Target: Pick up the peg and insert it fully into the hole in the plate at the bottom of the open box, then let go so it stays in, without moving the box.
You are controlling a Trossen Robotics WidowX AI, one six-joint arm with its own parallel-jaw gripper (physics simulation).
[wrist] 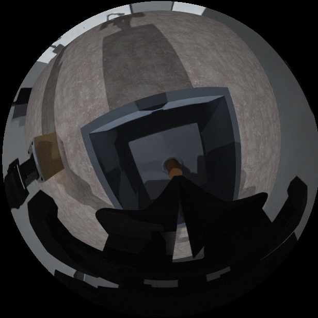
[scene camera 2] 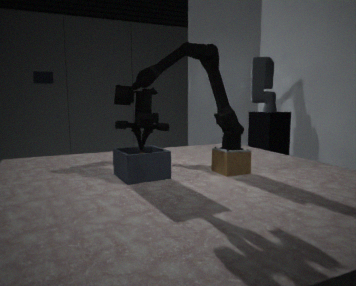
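Where they show: gripper, fingertip midpoint: (scene camera 2: 141, 149); arm's base, link origin: (scene camera 2: 231, 148).
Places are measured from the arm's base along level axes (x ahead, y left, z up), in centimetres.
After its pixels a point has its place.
The orange-brown peg (wrist: 175, 172) stands in the hole in the grey plate (wrist: 150, 150) at the bottom of the open blue-grey box (scene camera 2: 150, 167) {y -2.0, x 33.2, z -3.9 cm} (wrist: 235, 130). It looks close to upright in the wrist view; how deep it sits is hard to tell. My gripper (scene camera 2: 142, 148) {y -10.0, x 33.2, z 1.0 cm} (wrist: 177, 179) is shut with nothing between its fingers. It points down, with its fingertips at about the height of the box rim. In the wrist view the fingertips meet right beside the peg's top end, overlapping its edge; whether they touch it cannot be told. The box walls hide most of the inside in the scene view.
The arm's base stands on a tan block (scene camera 2: 231, 162) {y 5.8, x 4.8, z -3.7 cm} (wrist: 48, 156) to the right of the box in the scene view. The box and block rest on a mottled pinkish table (scene camera 2: 75, 225) {y 22.6, x 62.1, z -8.8 cm}. A grey device (scene camera 2: 263, 80) on a black stand (scene camera 2: 270, 131) is in the background.
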